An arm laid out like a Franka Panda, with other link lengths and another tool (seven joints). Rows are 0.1 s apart.
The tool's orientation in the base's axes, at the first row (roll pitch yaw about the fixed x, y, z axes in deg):
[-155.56 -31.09 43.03]
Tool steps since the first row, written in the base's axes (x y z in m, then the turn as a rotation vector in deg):
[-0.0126 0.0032 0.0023 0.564 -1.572 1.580]
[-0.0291 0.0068 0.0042 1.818 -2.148 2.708]
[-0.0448 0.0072 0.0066 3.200 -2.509 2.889]
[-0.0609 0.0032 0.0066 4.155 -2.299 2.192]
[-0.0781 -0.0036 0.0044 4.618 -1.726 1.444]
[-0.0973 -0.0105 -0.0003 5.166 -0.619 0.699]
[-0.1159 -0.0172 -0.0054 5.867 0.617 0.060]
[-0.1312 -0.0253 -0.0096 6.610 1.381 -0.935]
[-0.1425 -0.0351 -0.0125 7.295 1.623 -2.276]
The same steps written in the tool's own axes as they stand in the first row. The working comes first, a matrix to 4 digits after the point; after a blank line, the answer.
The tool's axes in the first row as the columns of a matrix, in the base's axes (used below as rounded here):
[0.6260 0.7774 0.0613]
[0.5844 -0.5197 0.6232]
[0.5164 -0.3543 -0.7796]

[-0.0048 -0.0123 -0.0006 0.250 0.696 -2.177]
[-0.0121 -0.0276 -0.0008 1.281 1.570 -3.338]
[-0.0204 -0.0409 -0.0034 2.029 2.768 -3.620]
[-0.0328 -0.0513 -0.0069 2.389 3.648 -2.887]
[-0.0487 -0.0604 -0.0105 2.628 3.975 -1.918]
[-0.0672 -0.0701 -0.0123 3.233 4.090 -0.614]
[-0.0854 -0.0792 -0.0136 4.064 4.219 0.697]
[-0.1019 -0.0854 -0.0163 4.462 4.752 1.995]
[-0.1162 -0.0881 -0.0209 4.340 5.634 3.233]

